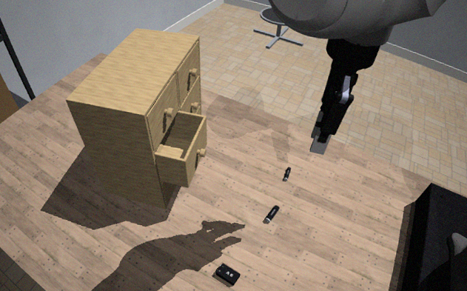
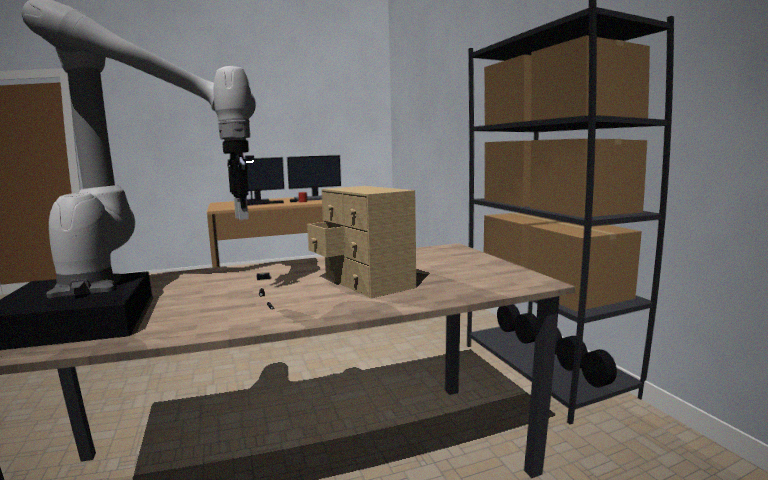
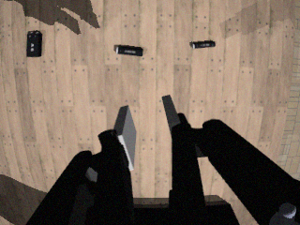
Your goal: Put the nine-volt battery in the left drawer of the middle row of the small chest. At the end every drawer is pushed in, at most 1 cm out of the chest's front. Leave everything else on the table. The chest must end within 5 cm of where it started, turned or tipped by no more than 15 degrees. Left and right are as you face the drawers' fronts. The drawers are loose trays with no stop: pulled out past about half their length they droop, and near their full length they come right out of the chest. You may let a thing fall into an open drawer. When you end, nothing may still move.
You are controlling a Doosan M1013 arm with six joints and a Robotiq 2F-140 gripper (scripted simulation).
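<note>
The black nine-volt battery lies 9 cm ahead of my hand, 22 cm to the left of it and 28 cm below it. Round my hand: black cylindrical battery (4 cm ahead, 3 cm to the left, 28 cm below).
</note>
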